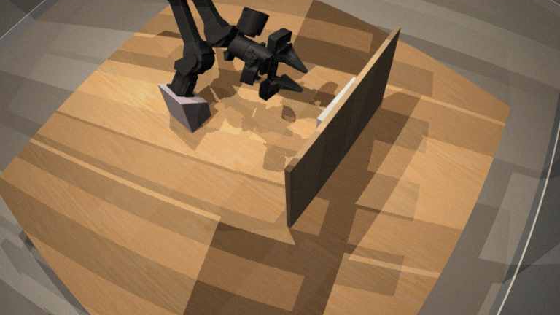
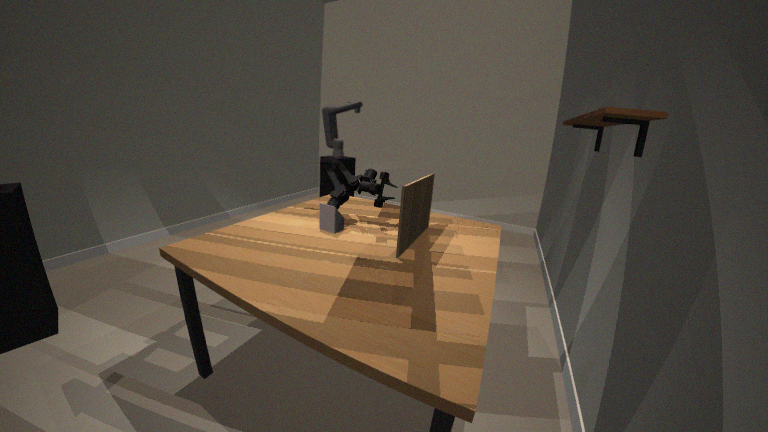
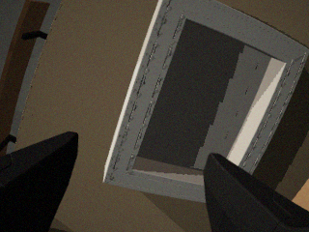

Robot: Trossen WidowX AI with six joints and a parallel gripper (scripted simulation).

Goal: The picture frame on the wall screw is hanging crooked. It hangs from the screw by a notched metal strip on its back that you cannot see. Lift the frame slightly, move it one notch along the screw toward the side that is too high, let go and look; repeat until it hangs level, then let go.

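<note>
Now: gripper tip 110 mm short of the picture frame, 50 mm above it and 10 mm to the right of it. From my gripper tip the other things lie so: wall panel (120 mm ahead, 70 mm below, 10 mm to the left).
</note>
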